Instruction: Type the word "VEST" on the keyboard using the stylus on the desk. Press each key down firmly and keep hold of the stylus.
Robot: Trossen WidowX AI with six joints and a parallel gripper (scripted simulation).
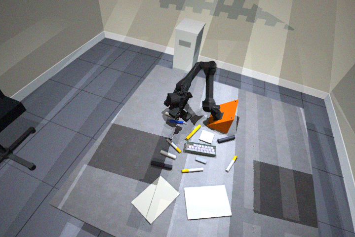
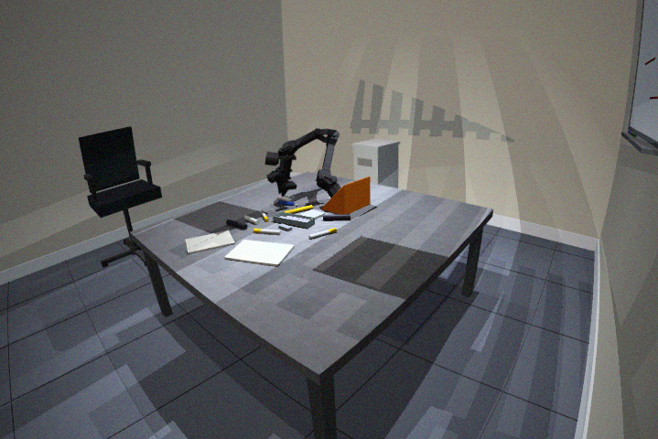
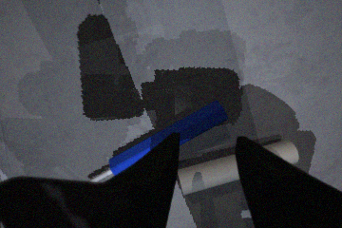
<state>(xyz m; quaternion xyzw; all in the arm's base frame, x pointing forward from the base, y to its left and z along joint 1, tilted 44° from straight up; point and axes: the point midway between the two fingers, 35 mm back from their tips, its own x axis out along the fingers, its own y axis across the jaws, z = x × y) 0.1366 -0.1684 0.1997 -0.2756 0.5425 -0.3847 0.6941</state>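
The blue stylus lies 5 cm to the left of my gripper tip, 4 cm below it and 2 cm behind it. The rest, counted from my gripper tip: grey block (26 cm to the left, 19 cm ahead, 4 cm below); white pad (24 cm to the left, 5 cm below, 1 cm ahead).
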